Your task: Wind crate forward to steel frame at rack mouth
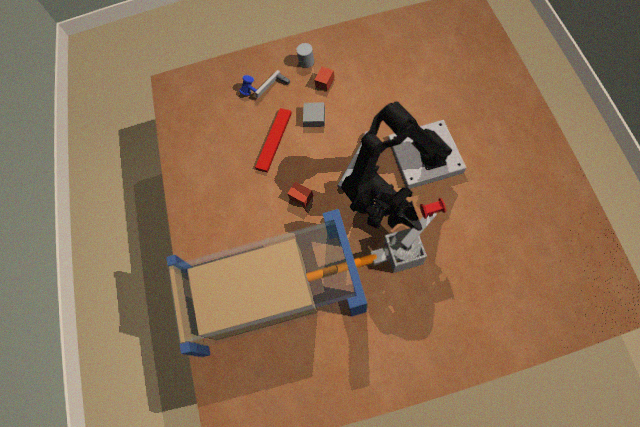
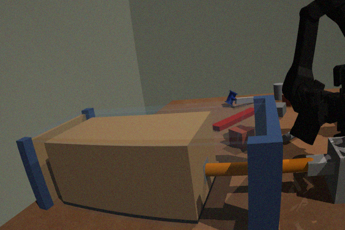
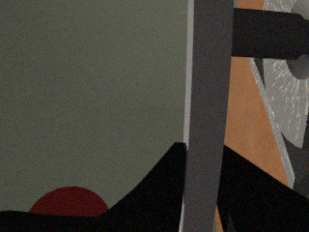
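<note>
Right now the winch handle is 1 cm behind my gripper tip, 1 cm to the right of it and 1 cm above it. The rest, counted from my gripper tip: red knob 4 cm behind, 3 cm to the right, 4 cm above; then grey winch 3 cm ahead, 1 cm to the left, 9 cm below; then blue frame 21 cm ahead, 2 cm to the left, 2 cm below.
</note>
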